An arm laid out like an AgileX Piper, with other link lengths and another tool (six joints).
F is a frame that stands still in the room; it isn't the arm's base.
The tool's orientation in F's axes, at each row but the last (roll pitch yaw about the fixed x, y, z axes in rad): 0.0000 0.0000 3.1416; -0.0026 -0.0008 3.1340; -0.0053 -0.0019 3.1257; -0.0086 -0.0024 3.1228; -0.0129 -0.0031 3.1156; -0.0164 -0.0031 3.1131; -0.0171 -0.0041 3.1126; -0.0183 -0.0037 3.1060
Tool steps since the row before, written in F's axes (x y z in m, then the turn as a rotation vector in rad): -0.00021 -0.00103 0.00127 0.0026 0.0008 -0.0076; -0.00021 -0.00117 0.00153 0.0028 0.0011 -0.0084; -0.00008 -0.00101 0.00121 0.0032 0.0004 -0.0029; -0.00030 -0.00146 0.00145 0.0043 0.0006 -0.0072; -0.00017 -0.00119 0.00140 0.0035 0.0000 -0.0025; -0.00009 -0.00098 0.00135 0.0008 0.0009 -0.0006; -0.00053 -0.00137 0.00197 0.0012 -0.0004 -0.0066; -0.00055 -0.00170 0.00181 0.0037 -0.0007 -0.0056
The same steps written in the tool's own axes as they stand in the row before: 0.00021 0.00103 0.00127 -0.0026 -0.0008 -0.0076; 0.00020 0.00117 0.00153 -0.0028 -0.0011 -0.0084; 0.00007 0.00100 0.00122 -0.0032 -0.0004 -0.0029; 0.00028 0.00145 0.00146 -0.0043 -0.0006 -0.0072; 0.00014 0.00118 0.00141 -0.0035 -0.0001 -0.0025; 0.00007 0.00096 0.00137 -0.0008 -0.0009 -0.0006; 0.00050 0.00135 0.00199 -0.0012 0.0005 -0.0066; 0.00050 0.00169 0.00184 -0.0037 0.0007 -0.0056
